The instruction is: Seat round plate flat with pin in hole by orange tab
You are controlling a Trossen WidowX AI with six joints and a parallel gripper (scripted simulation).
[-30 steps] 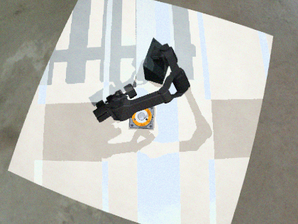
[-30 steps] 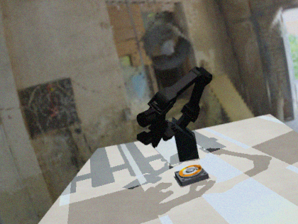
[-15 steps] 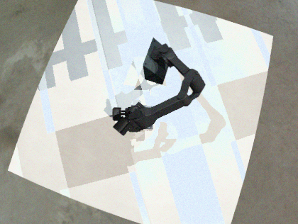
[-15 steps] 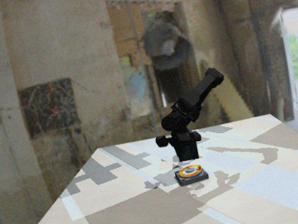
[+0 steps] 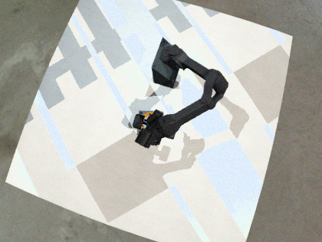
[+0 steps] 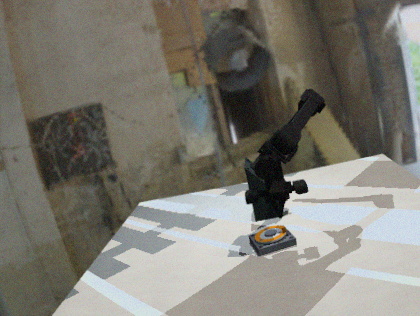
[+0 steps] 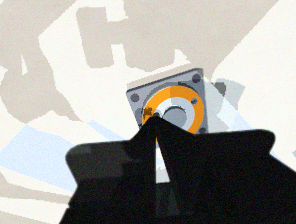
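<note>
Now: gripper tip 60 mm above the round plate, 20 mm to the left of it and 20 mm past it. From my gripper tip the other things lie so: grey square base 70 mm below, 40 mm to the right, 30 mm behind.
</note>
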